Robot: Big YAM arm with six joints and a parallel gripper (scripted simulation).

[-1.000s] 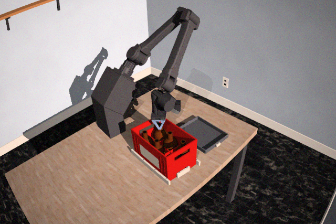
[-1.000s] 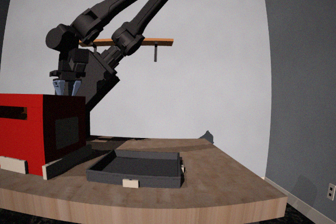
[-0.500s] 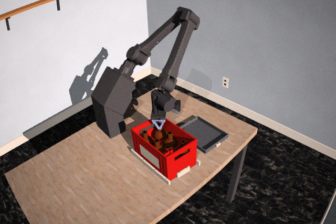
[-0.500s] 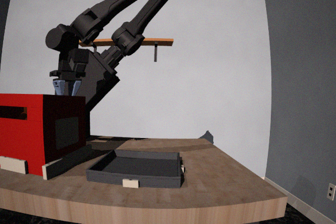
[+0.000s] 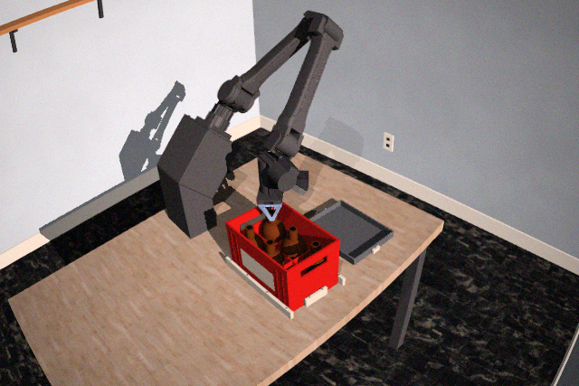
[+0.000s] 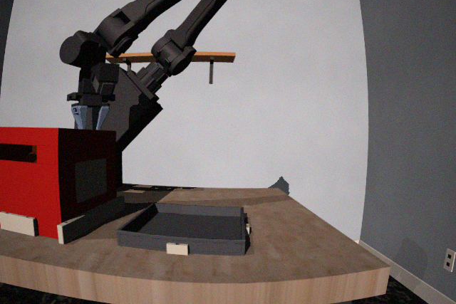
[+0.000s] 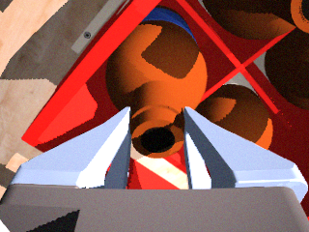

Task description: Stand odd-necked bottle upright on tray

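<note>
The red crate lies 9 cm ahead of my hand, 8 cm below it and 5 cm to the right of it. From my hand the other things lie so: dark grey tray 22 cm to the left, 15 cm below, 10 cm ahead.
</note>
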